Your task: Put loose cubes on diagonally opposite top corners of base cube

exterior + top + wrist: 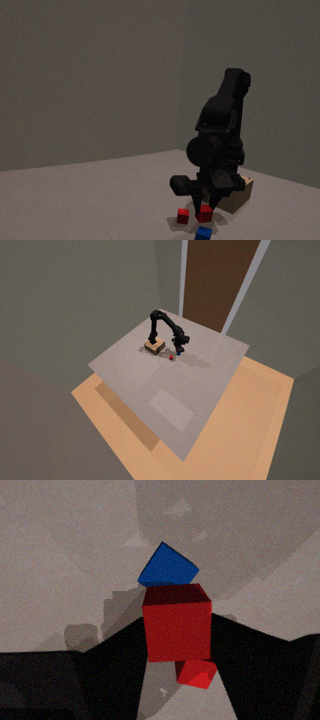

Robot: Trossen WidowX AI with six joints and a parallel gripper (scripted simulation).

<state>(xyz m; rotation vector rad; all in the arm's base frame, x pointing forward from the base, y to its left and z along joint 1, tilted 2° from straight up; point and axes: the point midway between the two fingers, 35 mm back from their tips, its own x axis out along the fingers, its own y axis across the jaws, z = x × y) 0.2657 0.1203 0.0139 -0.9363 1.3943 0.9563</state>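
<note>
Right now the blue cube is 60 mm below my gripper tip and 20 mm to the left of it.
</note>
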